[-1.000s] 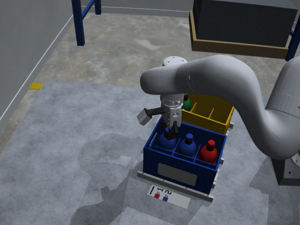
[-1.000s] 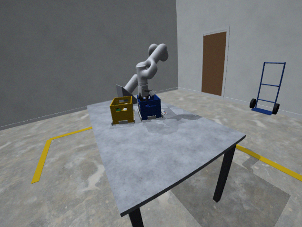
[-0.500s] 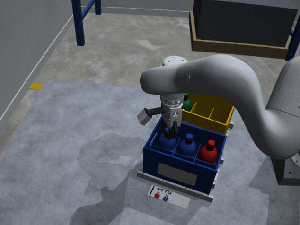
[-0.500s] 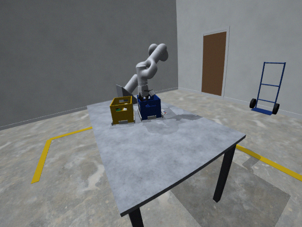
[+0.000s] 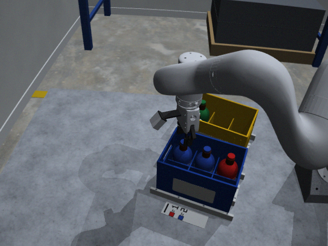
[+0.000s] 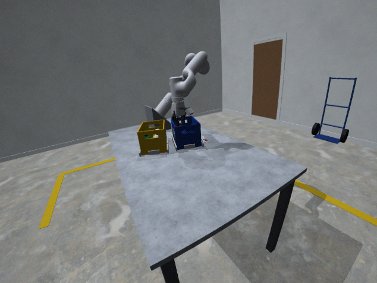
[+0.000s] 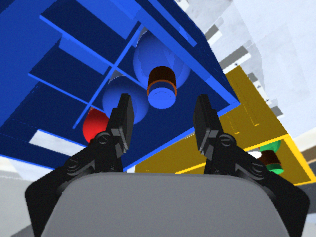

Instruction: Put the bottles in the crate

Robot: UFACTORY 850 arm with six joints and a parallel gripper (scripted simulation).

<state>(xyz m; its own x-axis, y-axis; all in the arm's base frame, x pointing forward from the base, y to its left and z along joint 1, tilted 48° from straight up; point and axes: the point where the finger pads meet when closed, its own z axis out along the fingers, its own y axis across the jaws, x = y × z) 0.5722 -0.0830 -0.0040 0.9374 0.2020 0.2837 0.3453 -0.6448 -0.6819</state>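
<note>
Right now the blue crate is 70 mm behind my hand, 70 mm to the left of it and 100 mm below it. From my hand the other things lie so: white-capped bottle: 50 mm behind, 160 mm to the right, 100 mm below; then yellow crate: 150 mm behind, 160 mm to the right, 100 mm below; then red-label bottle: 160 mm behind, 60 mm to the left, 100 mm below.
</note>
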